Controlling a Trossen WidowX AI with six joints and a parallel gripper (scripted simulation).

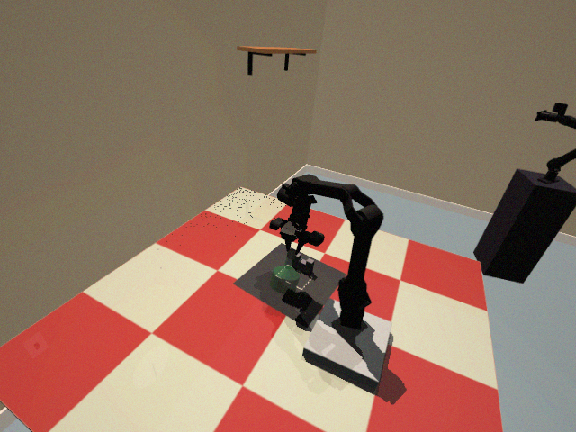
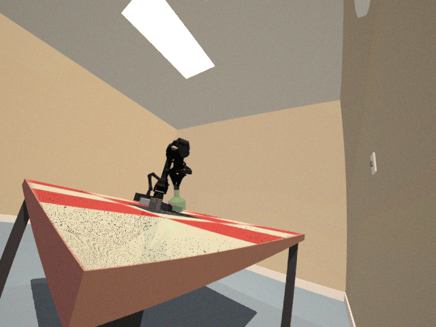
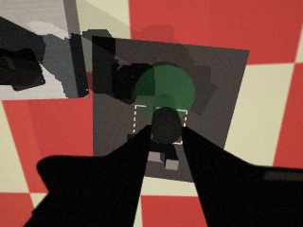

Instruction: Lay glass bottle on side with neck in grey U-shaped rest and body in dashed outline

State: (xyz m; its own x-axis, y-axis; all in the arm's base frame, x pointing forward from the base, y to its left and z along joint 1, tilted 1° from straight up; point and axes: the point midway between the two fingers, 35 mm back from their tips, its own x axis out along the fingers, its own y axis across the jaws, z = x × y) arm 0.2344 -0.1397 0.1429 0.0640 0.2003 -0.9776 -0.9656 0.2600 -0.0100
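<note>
Right now my gripper tip is 20 mm to the right of the green glass bottle and 50 mm above it. From my gripper tip the other things lie so: dark mat (10 mm behind, 30 mm to the right, 140 mm below).
</note>
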